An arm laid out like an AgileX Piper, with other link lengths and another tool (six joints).
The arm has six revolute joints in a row. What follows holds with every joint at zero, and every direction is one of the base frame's. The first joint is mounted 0.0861 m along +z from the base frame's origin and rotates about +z. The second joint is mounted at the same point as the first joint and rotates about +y. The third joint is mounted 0.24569 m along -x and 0.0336 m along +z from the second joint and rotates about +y. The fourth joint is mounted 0.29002 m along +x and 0.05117 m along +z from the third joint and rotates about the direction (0.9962, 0, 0.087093). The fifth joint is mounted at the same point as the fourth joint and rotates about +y. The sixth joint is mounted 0.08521 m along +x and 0.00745 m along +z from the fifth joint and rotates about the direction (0.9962, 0, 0.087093). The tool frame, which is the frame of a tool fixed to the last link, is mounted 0.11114 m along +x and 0.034 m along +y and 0.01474 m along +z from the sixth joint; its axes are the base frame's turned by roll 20.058, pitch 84.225 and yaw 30.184 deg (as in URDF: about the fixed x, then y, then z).
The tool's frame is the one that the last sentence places.
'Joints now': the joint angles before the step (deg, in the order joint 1, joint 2, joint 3, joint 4, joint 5, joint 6). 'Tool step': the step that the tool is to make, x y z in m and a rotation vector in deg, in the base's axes. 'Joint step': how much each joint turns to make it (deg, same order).
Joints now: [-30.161, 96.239, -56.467, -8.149, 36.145, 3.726]
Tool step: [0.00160, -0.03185, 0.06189, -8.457, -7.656, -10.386]
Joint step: [-0.001, -8.531, 0.044, -12.692, 0.349, 18.543]
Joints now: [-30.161, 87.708, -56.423, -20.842, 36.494, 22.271]
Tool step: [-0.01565, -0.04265, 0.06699, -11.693, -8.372, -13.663]
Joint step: [0.000, -7.345, 0.130, -20.746, 2.680, 25.868]
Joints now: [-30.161, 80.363, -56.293, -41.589, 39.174, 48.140]
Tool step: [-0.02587, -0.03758, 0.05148, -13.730, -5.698, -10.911]
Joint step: [-0.001, -3.801, 1.463, -22.874, 4.873, 23.408]
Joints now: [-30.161, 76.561, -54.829, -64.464, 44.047, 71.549]
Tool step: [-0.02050, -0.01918, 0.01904, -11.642, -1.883, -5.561]
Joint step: [0.000, -0.832, 4.298, -19.112, 4.889, 17.610]
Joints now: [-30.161, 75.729, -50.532, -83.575, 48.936, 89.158]
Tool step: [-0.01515, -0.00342, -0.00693, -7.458, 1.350, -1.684]
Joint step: [0.001, -0.009, 6.097, -12.899, 4.383, 11.120]
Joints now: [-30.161, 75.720, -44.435, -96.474, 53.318, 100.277]
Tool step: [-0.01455, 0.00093, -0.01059, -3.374, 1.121, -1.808]
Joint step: [0.000, 0.001, 4.427, -5.361, 4.032, 5.554]
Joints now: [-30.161, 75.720, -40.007, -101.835, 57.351, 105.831]
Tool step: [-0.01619, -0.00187, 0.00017, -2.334, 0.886, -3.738]
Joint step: [0.001, -0.002, 1.555, -0.713, 4.788, 1.122]
